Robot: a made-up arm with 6 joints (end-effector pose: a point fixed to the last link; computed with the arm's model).
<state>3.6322 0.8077 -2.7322 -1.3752 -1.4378 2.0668</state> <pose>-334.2 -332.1 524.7 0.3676 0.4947 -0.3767 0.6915</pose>
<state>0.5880 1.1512 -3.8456 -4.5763 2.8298 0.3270</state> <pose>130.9 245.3 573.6 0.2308 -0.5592 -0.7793 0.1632</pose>
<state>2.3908 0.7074 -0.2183 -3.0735 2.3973 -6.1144</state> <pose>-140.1 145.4 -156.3 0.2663 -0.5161 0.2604 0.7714</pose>
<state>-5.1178 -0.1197 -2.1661 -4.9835 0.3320 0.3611</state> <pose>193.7 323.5 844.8 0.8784 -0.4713 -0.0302 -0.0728</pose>
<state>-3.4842 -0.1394 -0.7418 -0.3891 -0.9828 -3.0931</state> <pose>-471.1 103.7 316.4 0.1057 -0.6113 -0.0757 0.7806</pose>
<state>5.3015 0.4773 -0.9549 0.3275 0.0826 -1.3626</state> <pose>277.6 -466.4 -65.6 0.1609 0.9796 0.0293 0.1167</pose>
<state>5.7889 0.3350 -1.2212 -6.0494 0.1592 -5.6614</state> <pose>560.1 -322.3 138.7 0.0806 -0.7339 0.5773 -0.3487</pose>
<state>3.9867 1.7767 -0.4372 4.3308 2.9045 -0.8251</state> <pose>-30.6 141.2 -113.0 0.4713 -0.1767 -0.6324 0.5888</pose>
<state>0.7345 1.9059 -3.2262 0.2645 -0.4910 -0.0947</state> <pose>552.5 447.3 183.2 0.2957 -0.6086 -0.1360 -0.7237</pose>
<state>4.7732 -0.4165 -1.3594 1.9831 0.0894 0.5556</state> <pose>-50.4 -486.2 554.6 0.4093 0.2416 0.5681 -0.6719</pose>
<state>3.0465 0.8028 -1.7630 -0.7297 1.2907 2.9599</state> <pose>-631.1 123.1 -0.6 0.2977 -0.9139 -0.1934 -0.1966</pose>
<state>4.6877 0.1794 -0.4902 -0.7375 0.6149 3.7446</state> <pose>-3.2 -348.4 -146.4 0.2009 -0.6749 -0.7062 0.0743</pose>
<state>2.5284 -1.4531 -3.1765 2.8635 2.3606 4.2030</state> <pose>481.2 -392.0 27.4 0.3064 -0.7294 -0.5785 0.1987</pose>
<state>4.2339 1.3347 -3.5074 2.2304 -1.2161 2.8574</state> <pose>-343.9 -401.2 400.4 0.5517 0.4645 -0.6502 -0.2390</pose>
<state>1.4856 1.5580 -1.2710 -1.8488 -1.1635 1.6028</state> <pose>-135.7 162.0 -235.8 0.2696 -0.5794 -0.5644 0.5225</pose>
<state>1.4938 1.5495 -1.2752 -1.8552 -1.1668 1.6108</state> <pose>-136.3 165.2 -234.0 0.2686 -0.5753 -0.5686 0.5231</pose>
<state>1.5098 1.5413 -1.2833 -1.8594 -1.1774 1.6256</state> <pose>-137.9 169.3 -231.4 0.2670 -0.5700 -0.5717 0.5262</pose>
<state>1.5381 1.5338 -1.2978 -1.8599 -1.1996 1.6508</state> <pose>-141.3 174.9 -227.6 0.2645 -0.5630 -0.5730 0.5336</pose>
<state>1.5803 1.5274 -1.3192 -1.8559 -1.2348 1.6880</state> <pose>-147.2 181.6 -222.1 0.2603 -0.5538 -0.5720 0.5462</pose>
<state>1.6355 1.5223 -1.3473 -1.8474 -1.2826 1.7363</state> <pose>-155.9 188.9 -214.9 0.2539 -0.5421 -0.5686 0.5642</pose>
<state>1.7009 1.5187 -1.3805 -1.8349 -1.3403 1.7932</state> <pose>-167.1 196.0 -206.2 0.2446 -0.5279 -0.5630 0.5870</pose>
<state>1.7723 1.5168 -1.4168 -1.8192 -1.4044 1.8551</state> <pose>-180.5 201.9 -196.5 0.2320 -0.5115 -0.5556 0.6131</pose>
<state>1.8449 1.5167 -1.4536 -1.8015 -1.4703 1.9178</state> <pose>-194.8 205.9 -186.4 0.2164 -0.4938 -0.5469 0.6405</pose>
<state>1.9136 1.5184 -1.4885 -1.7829 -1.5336 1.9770</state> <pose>-208.8 207.9 -176.9 0.1989 -0.4762 -0.5373 0.6671</pose>
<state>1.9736 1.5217 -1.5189 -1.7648 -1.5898 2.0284</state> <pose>-221.1 208.1 -168.7 0.1814 -0.4602 -0.5277 0.6906</pose>
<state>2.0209 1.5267 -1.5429 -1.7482 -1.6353 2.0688</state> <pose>-230.7 207.1 -162.8 0.1662 -0.4476 -0.5185 0.7094</pose>
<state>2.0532 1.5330 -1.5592 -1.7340 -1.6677 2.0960</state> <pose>-236.7 205.5 -159.4 0.1553 -0.4396 -0.5104 0.7226</pose>
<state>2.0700 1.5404 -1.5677 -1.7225 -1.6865 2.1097</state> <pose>-239.3 203.8 -158.7 0.1499 -0.4367 -0.5037 0.7302</pose>
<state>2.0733 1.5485 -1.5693 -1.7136 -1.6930 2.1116</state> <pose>-238.9 202.3 -160.1 0.1497 -0.4384 -0.4983 0.7328</pose>
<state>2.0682 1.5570 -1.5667 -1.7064 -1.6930 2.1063</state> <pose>-236.6 200.9 -162.8 0.1527 -0.4428 -0.4936 0.7328</pose>
